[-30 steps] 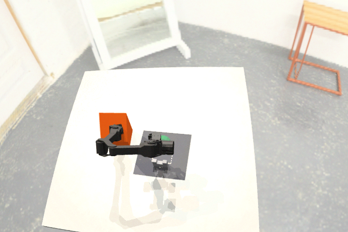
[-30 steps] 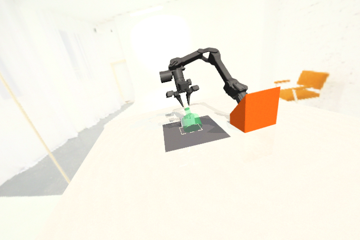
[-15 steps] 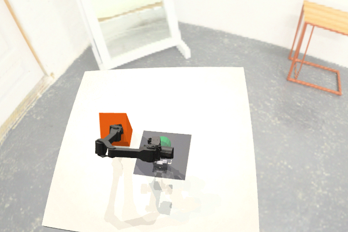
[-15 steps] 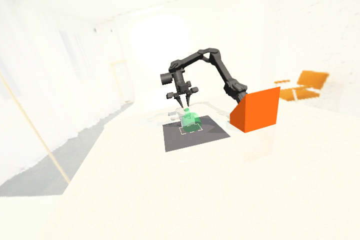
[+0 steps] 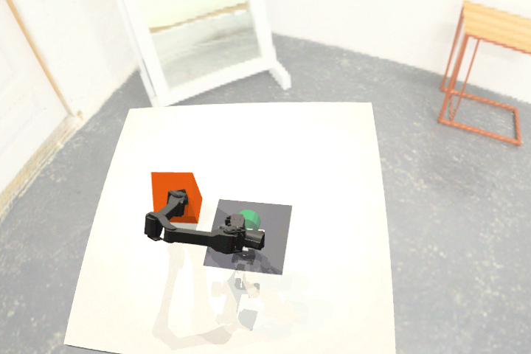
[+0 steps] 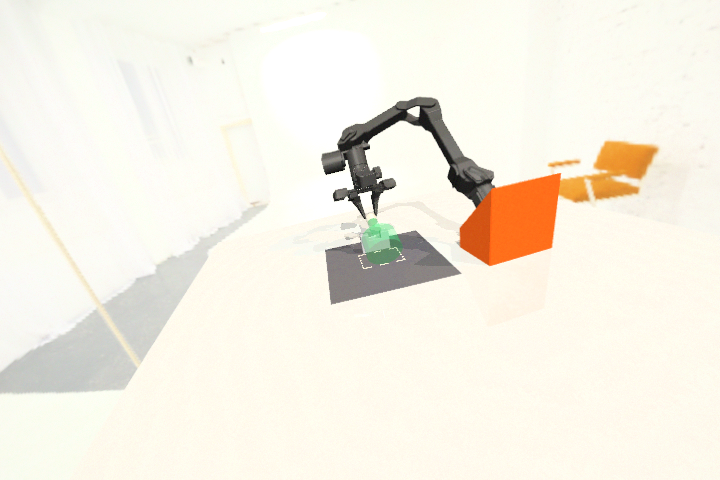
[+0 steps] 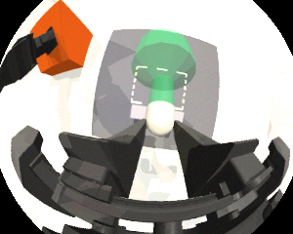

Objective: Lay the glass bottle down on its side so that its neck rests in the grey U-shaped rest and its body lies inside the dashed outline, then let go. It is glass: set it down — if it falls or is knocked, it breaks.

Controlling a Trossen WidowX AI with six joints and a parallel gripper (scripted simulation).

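The green glass bottle is 50 mm to the left of my gripper tip, 20 mm below it and 10 mm ahead of it. Round my gripper tip: dark grey mat 100 mm below, 80 mm to the left, 20 mm ahead.
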